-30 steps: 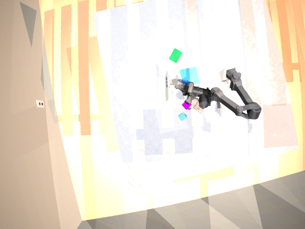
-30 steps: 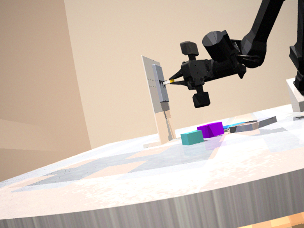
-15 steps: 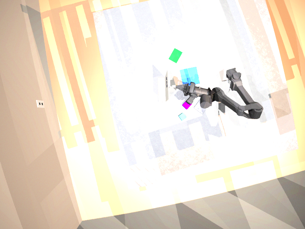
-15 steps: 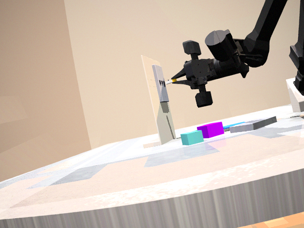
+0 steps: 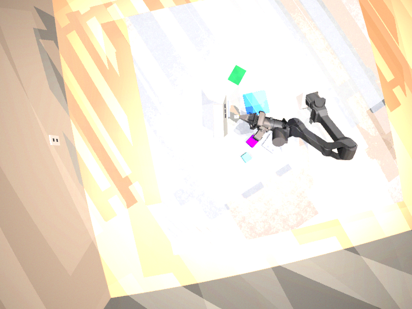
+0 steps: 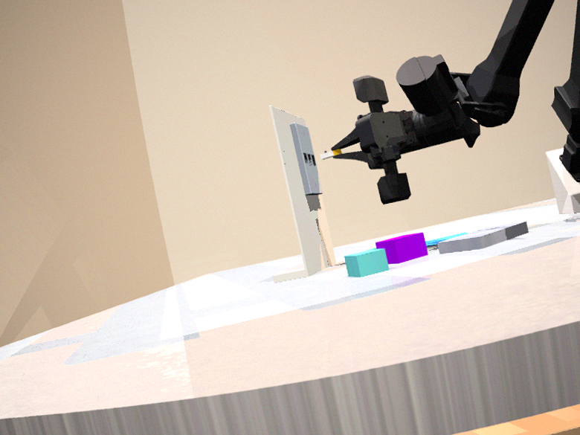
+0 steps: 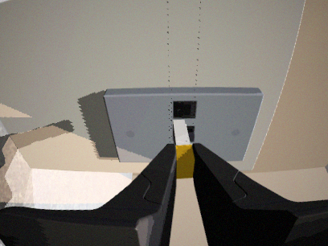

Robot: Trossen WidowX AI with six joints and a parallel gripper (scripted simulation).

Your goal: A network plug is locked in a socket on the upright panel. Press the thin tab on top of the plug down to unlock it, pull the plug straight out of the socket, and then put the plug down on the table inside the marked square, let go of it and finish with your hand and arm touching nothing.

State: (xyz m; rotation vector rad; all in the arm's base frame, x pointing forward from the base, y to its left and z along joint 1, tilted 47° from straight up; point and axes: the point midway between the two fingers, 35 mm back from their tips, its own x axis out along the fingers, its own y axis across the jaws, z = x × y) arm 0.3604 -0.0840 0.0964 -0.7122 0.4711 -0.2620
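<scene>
Now: the blue marked square 14 cm behind my gripper tip, 6 cm to the right of it and 17 cm below it. The rest, counted from my gripper tip: purple block 6 cm behind, 12 cm to the left, 16 cm below; then upright panel 6 cm ahead, 3 cm to the right, 6 cm below; then network plug right at my gripper tip.
</scene>
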